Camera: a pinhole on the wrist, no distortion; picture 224 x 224 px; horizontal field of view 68.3 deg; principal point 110.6 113.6 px. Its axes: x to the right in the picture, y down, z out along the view. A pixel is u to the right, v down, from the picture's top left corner.
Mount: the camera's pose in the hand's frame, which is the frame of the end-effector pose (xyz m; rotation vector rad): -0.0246 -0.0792 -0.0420 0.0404 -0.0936 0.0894
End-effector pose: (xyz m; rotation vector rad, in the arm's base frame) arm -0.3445 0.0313 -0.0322 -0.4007 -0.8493 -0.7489
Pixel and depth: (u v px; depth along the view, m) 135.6 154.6 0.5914
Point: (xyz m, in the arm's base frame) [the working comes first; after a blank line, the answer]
In the camera's frame: 0.0895 0.1469 0.5914

-0.6053 0.3977 0.3052
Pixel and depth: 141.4 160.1 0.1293
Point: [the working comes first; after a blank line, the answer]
In the camera's frame: 0.0241 0.0364 0.1293

-0.4330 0.0599 0.0116
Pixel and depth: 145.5 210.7 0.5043
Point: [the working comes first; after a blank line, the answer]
In the camera's frame: 0.1066 0.2966 0.5043

-0.4456 0.4507 0.2611
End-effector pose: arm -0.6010 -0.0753 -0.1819 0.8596 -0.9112 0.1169
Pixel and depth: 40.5 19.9 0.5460
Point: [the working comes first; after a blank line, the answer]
In the camera's frame: -0.2318 -0.3099 0.5460

-0.8909 -0.6209 -0.4984
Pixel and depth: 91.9 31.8 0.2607
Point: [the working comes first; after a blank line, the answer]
In the camera's frame: -0.0295 -0.1292 0.2607

-0.6824 -0.3536 -0.2984
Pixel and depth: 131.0 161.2 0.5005
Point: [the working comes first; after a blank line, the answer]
In the camera's frame: 0.0618 0.1443 0.5005

-0.9368 -0.3631 -0.0231
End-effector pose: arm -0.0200 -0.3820 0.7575 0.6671 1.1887 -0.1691
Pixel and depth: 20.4 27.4 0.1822
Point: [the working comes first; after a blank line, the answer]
In the camera's frame: -0.0995 -0.0951 0.1822

-0.0569 -0.6337 0.8271
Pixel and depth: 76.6 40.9 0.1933
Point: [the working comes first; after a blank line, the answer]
In the camera's frame: -0.0398 -0.0851 0.1933

-0.0144 -0.6191 0.7850
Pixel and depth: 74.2 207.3 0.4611
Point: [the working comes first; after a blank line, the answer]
In the camera's frame: -0.1017 0.2617 0.4611

0.3093 -0.5364 1.0752
